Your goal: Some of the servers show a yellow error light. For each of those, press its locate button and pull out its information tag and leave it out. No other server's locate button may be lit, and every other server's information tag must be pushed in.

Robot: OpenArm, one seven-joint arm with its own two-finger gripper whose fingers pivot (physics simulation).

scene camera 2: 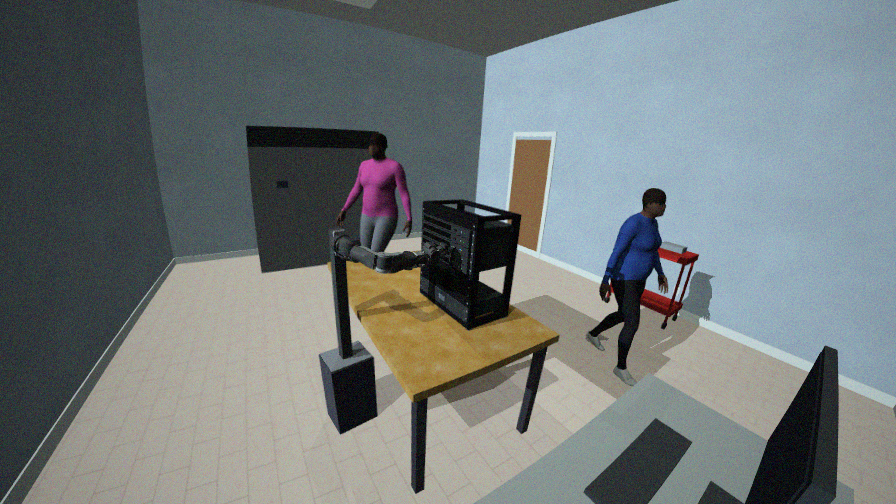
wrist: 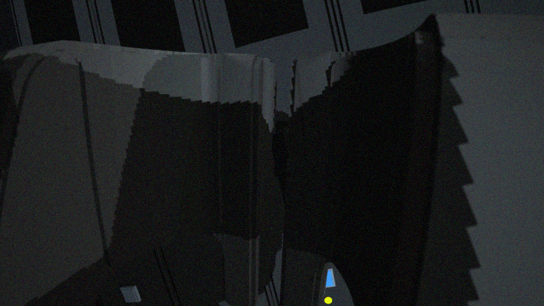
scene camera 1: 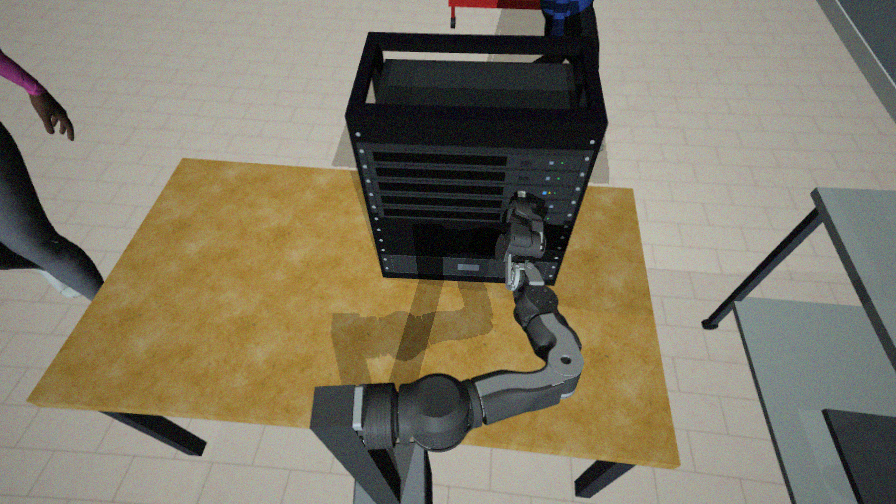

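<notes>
The black rack [scene camera 1: 476, 128] [scene camera 2: 479, 219] holds several servers. On the third server from the top, a blue-lit locate button [scene camera 1: 544, 193] [wrist: 330, 278] is beside a yellow error light [scene camera 1: 550, 192] [wrist: 328, 300]. The top server's locate button [scene camera 1: 551, 162] and the second's [scene camera 1: 547, 178] look pale and unlit, with green lights beside them. A pale unlit button [wrist: 131, 294] shows at the lower left in the wrist view. My gripper [scene camera 1: 522, 196] [wrist: 286, 187] is at the rack front, its fingers together, apparently shut on the third server's information tag, which they hide. My arm hides parts of the lower servers.
The rack stands on a wooden table [scene camera 1: 250, 263] [scene camera 2: 401, 338]. A person in blue [scene camera 2: 637, 250] is behind the rack near a red cart [scene camera 2: 682, 257]. A person in pink [scene camera 2: 379, 188] stands beyond the table. A grey desk [scene camera 1: 789, 351] is to the right.
</notes>
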